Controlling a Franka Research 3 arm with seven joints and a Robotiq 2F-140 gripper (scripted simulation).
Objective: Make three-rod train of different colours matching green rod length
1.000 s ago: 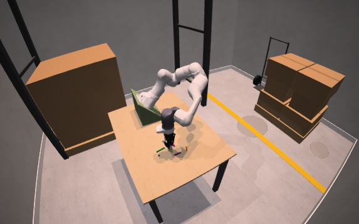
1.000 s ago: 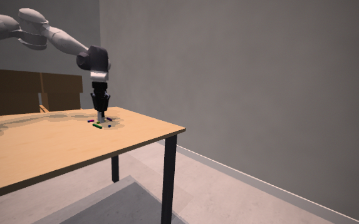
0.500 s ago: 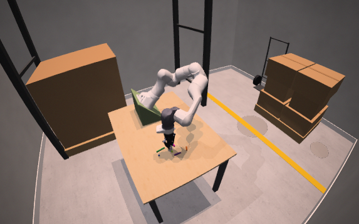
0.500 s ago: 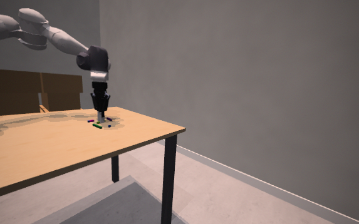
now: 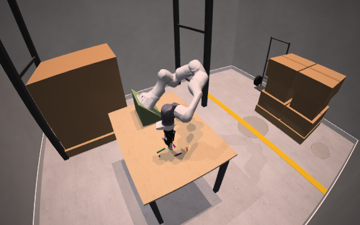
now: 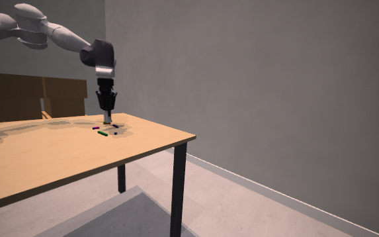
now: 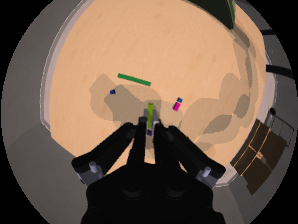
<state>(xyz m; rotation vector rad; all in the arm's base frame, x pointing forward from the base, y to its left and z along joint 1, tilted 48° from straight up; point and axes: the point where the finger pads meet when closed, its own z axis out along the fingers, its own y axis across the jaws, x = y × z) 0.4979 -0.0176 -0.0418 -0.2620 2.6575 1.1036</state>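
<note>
Right now my hand is 3 cm past the magenta rod, 6 cm to the right of it and 7 cm above it. Round my hand: lime rod 3 cm below; then purple rod 6 cm ahead, 3 cm to the left, 7 cm below; then green rod 6 cm behind, 6 cm to the right, 7 cm below.
</note>
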